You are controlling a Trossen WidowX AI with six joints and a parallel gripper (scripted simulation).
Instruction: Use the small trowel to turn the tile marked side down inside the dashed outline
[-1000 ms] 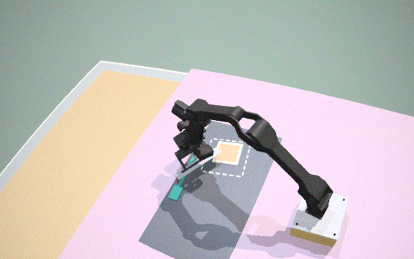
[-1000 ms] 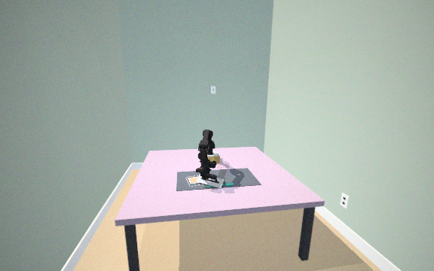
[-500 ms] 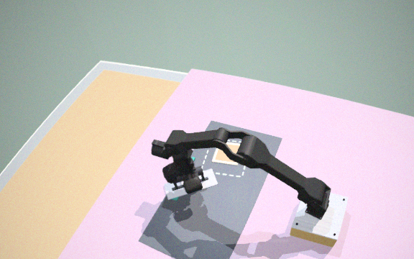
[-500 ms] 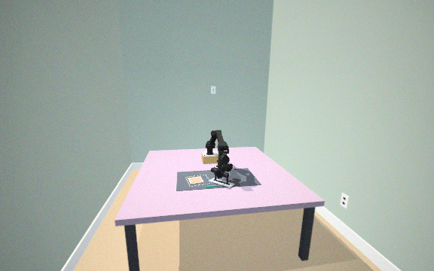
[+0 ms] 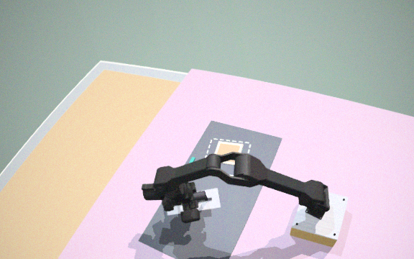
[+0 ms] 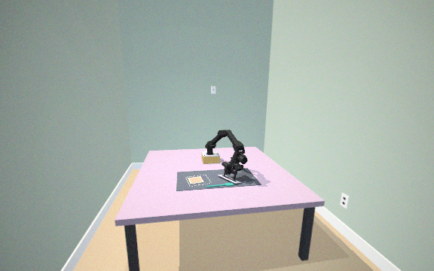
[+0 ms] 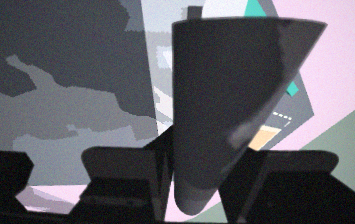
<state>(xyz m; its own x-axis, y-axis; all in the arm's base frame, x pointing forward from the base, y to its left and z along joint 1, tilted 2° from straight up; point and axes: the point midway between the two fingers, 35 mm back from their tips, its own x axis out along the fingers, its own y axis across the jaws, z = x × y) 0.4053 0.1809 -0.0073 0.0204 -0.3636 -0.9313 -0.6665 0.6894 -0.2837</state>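
Right now my gripper tip is 90 mm to the left of the grey mat, 50 mm above it and 10 mm past it. Also, from my gripper tip: tile 250 mm to the right, 40 mm ahead, 30 mm below; teal trowel 120 mm ahead, 40 mm to the right, 30 mm below.
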